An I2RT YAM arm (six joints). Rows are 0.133 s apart.
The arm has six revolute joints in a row. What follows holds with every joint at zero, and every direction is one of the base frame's.
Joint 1 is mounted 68 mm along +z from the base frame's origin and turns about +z.
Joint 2 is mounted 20 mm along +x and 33.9 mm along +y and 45.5 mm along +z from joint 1 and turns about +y.
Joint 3 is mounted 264 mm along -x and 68.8 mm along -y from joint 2 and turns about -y.
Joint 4 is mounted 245 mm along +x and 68.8 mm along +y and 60 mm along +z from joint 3 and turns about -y.
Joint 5 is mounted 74 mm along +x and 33.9 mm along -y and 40.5 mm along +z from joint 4 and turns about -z.
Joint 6 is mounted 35.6 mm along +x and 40.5 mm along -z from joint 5 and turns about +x.
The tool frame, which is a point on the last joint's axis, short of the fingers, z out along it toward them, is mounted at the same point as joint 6; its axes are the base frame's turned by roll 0, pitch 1.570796 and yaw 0 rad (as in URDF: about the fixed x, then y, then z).
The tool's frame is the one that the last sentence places.
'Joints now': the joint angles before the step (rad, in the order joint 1, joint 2, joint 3, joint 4, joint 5, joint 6). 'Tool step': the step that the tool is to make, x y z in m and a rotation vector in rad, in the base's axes. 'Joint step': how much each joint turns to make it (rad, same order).
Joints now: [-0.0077 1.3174 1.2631 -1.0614 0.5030 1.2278]
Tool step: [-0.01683 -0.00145 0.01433 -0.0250 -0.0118 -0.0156]
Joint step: [-0.0031 -0.0543 0.0160 -0.0584 0.0278 0.0001]
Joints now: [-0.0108 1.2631 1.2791 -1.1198 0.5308 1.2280]
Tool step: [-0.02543 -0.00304 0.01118 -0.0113 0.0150 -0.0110]
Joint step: [-0.0148 -0.0750 0.0004 -0.0851 0.0087 -0.0100]
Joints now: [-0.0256 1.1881 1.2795 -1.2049 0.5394 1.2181]
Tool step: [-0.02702 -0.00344 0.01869 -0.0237 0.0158 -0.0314]
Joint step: [-0.0184 -0.0602 0.0482 -0.1241 0.0275 0.0014]
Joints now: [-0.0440 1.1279 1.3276 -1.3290 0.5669 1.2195]
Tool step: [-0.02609 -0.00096 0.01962 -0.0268 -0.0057 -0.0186]
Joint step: [-0.0082 -0.0541 0.0597 -0.1054 0.0284 -0.0025]
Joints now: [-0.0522 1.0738 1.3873 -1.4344 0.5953 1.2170]
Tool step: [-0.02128 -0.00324 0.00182 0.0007 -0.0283 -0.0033]
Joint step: [-0.0366 -0.0789 -0.0289 -0.0029 -0.0176 -0.0341]
